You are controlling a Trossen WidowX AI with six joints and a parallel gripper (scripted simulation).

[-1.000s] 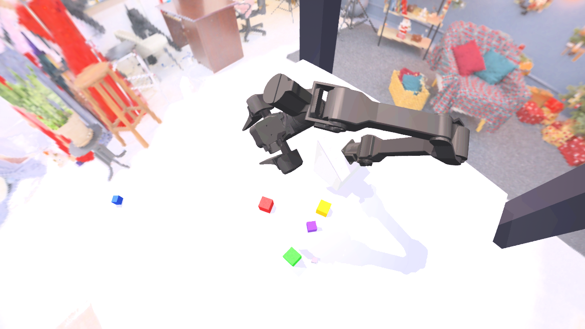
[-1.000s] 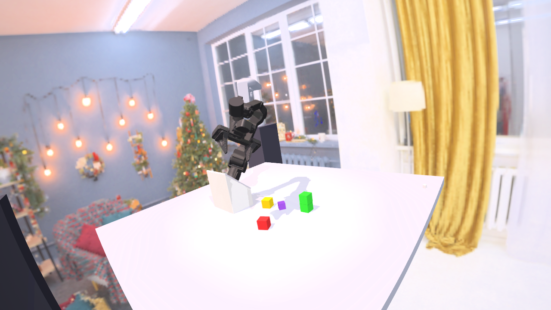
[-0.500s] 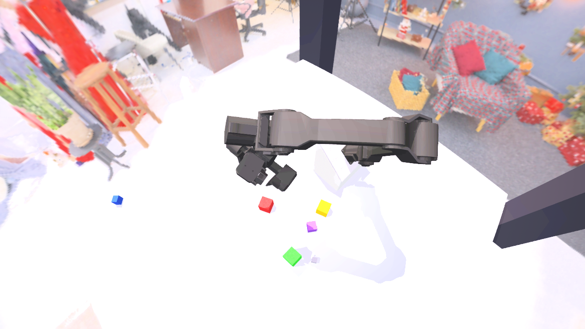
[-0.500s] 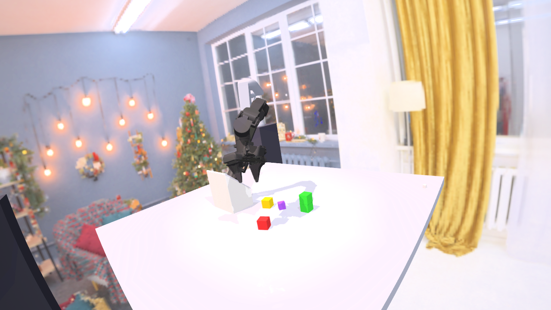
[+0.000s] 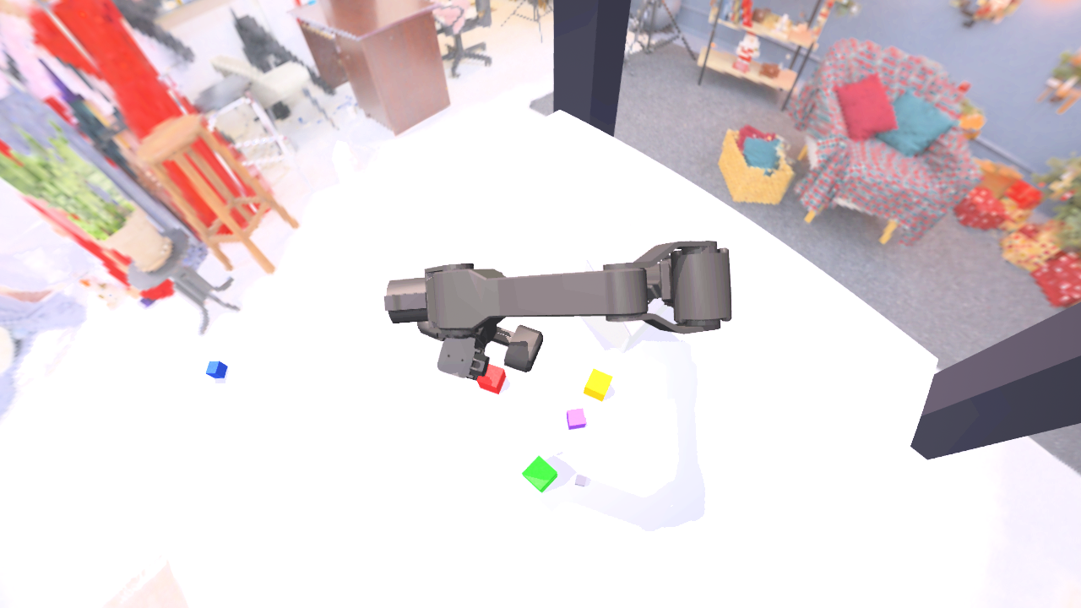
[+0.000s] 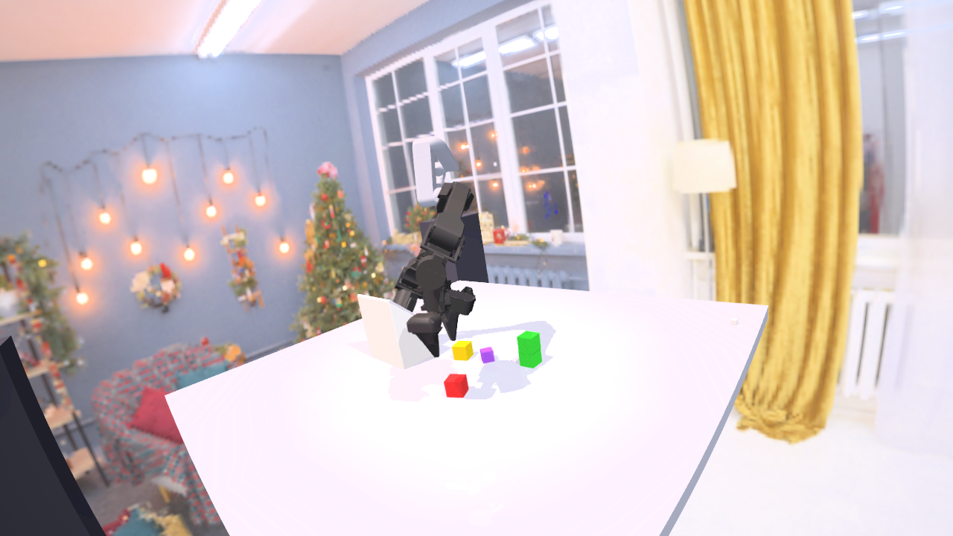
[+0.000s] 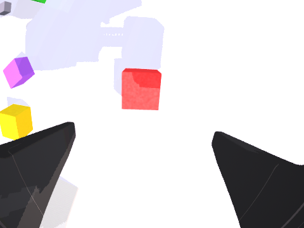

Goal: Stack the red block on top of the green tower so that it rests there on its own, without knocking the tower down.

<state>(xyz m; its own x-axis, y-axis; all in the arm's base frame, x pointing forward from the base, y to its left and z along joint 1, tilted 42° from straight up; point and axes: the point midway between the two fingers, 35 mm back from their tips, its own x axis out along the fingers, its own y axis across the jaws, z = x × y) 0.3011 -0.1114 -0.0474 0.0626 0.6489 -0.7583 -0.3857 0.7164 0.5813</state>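
Right now my gripper tip is 9 cm above the red block, 1 cm to the right of it and 1 cm short of it. Round my gripper tip: purple block: 17 cm to the left, 10 cm below, 4 cm behind; then blue block: 47 cm to the right, 46 cm ahead, 10 cm below; then yellow block: 16 cm to the left, 12 cm behind, 9 cm below.
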